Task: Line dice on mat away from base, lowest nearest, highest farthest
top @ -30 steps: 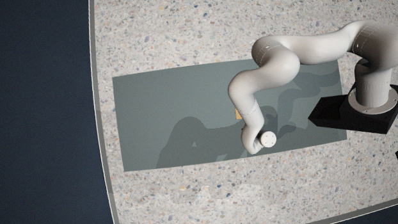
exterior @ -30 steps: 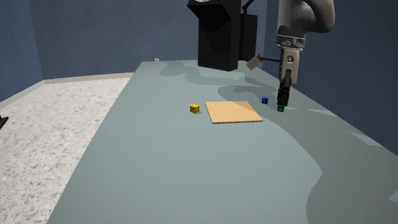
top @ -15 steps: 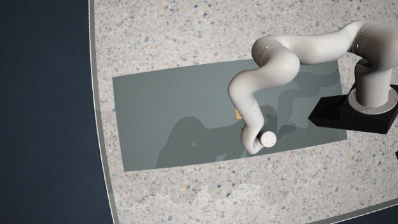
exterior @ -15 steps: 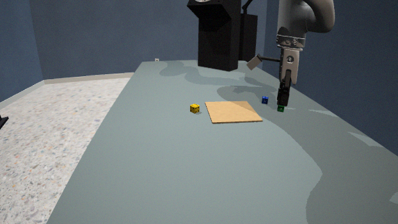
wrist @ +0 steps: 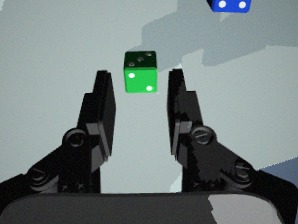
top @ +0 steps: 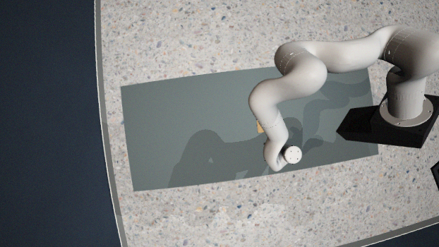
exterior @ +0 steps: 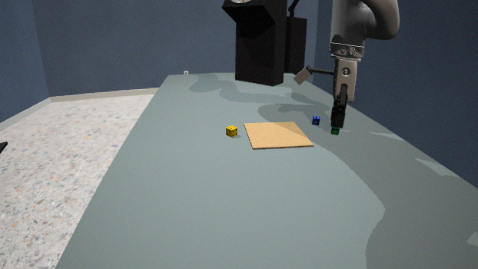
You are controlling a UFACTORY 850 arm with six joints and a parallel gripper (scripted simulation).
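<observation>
Right now the green die is 40 mm below my hand. Round my hand: blue die: 70 mm behind, 40 mm below; then tan mat: 140 mm to the right, 70 mm behind, 40 mm below; then yellow die: 240 mm to the right, 120 mm behind, 40 mm below.
</observation>
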